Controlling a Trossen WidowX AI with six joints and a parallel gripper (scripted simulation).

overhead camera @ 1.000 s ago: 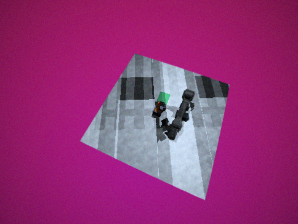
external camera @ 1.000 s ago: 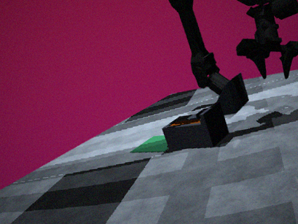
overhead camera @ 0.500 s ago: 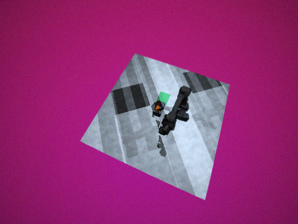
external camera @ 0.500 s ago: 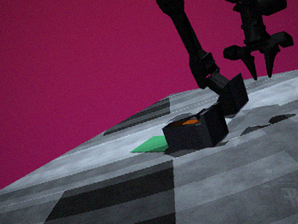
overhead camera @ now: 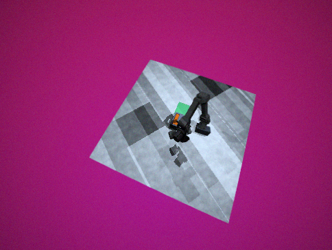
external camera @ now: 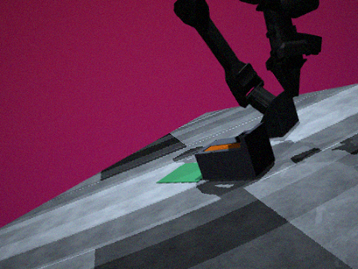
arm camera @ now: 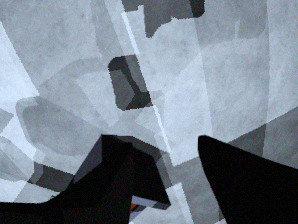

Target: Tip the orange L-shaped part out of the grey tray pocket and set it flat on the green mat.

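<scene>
Now: gripper tip 6 cm short of the orange L-shaped part, 15 cm to the left of it and 8 cm above it. The rest, counted from my gripper tip: green mat: 6 cm ahead, 31 cm to the right, 14 cm below.
</scene>
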